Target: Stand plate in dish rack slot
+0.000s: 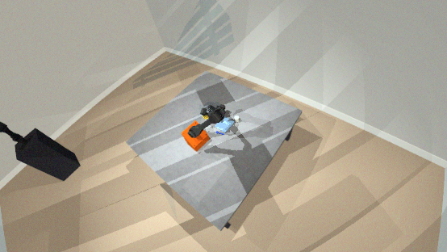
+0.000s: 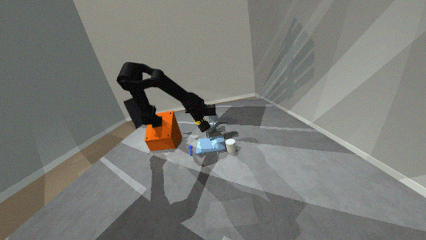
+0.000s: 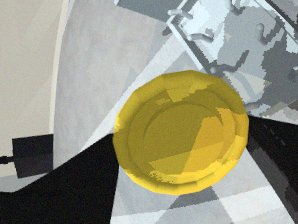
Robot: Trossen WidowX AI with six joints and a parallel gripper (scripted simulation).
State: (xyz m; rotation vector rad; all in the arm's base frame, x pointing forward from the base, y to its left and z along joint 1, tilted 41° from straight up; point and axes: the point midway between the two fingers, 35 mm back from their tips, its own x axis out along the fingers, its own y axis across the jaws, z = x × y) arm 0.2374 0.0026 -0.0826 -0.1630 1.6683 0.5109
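Right now my gripper tip is 60 mm short of the grey wire dish rack, 50 mm above it and 30 mm to the right of it. Round my gripper tip: yellow plate (10 mm to the right); then blue spoon (200 mm to the right, 70 mm below, 40 mm behind); then light blue mat (180 mm to the right, 80 mm below, 70 mm ahead).
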